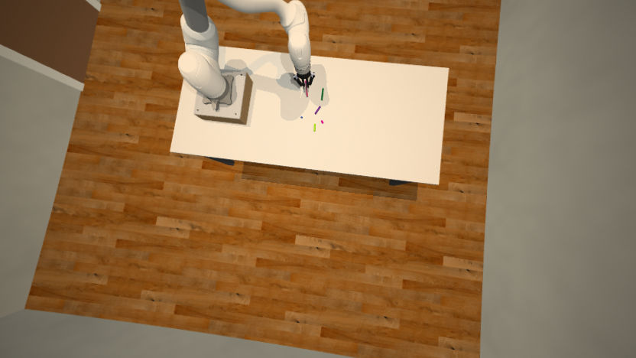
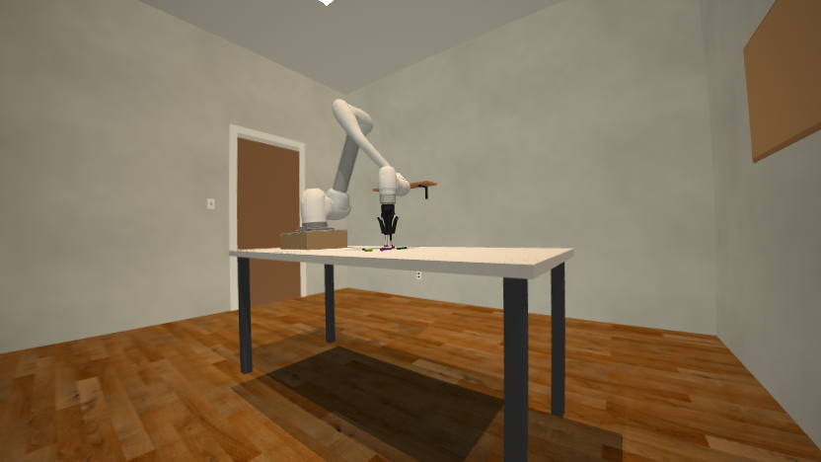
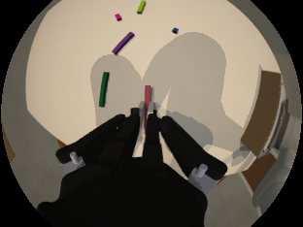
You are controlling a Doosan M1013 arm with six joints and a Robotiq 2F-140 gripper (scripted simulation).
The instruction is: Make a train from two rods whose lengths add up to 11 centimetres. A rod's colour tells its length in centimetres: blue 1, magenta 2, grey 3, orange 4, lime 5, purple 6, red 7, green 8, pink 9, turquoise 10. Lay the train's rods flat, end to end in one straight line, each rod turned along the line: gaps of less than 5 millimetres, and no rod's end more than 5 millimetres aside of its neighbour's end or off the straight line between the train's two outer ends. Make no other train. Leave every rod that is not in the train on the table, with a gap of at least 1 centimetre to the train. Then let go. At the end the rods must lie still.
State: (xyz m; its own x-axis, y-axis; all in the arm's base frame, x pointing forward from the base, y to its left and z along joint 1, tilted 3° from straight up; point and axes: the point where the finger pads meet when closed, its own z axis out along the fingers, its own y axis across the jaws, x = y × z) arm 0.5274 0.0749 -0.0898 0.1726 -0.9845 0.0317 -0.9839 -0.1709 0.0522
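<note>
The green rod is 110 mm ahead of my hand, 20 mm to the right of it and 40 mm below it. The rest, counted from my hand: tiny blue rod 20 mm behind, 180 mm to the right, 40 mm below; pink rod 30 mm below; purple rod 80 mm ahead, 130 mm to the right, 40 mm below.
</note>
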